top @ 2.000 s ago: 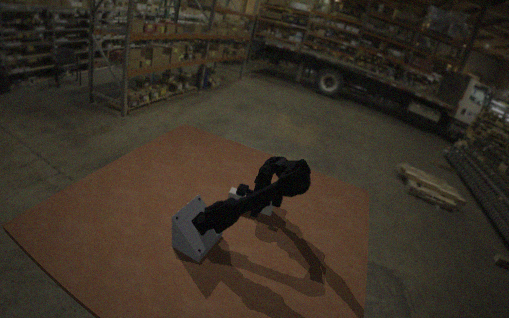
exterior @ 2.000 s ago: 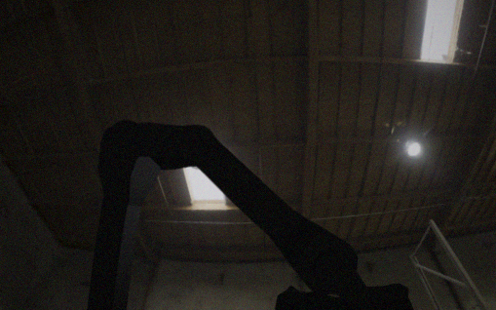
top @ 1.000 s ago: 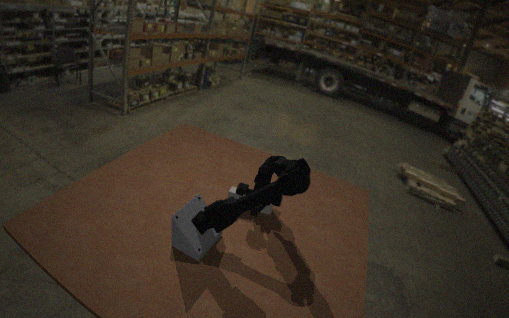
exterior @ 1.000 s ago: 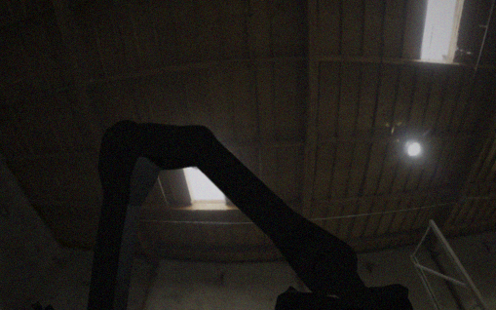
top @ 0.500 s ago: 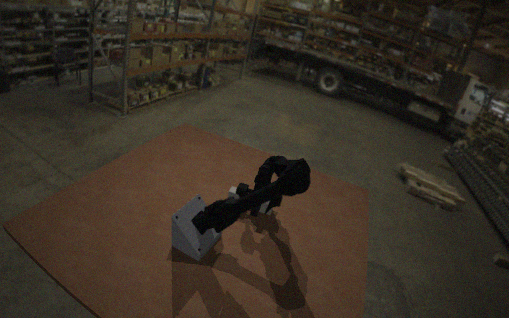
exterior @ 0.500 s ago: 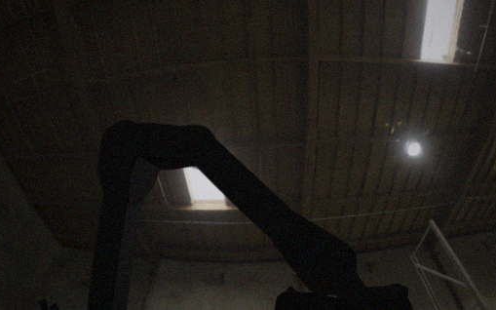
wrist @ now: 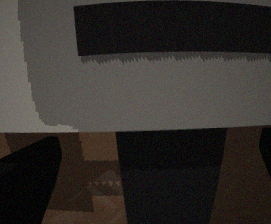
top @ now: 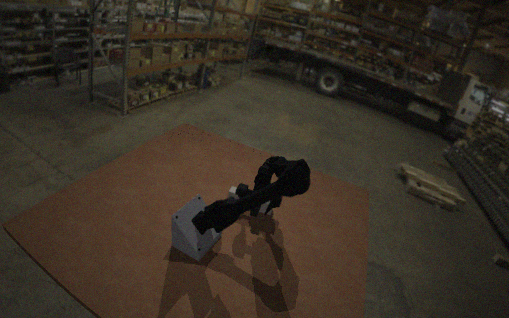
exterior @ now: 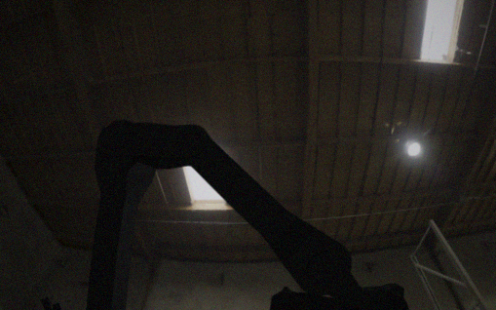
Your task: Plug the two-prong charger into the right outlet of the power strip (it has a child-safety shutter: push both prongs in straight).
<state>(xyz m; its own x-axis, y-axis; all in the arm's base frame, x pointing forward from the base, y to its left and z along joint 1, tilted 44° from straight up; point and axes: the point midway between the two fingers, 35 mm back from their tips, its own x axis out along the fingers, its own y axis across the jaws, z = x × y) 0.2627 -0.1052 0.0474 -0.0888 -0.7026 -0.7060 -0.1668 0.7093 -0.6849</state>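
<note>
Now: the two-prong charger 2 cm ahead of my gripper tip and 1 cm above it.
</note>
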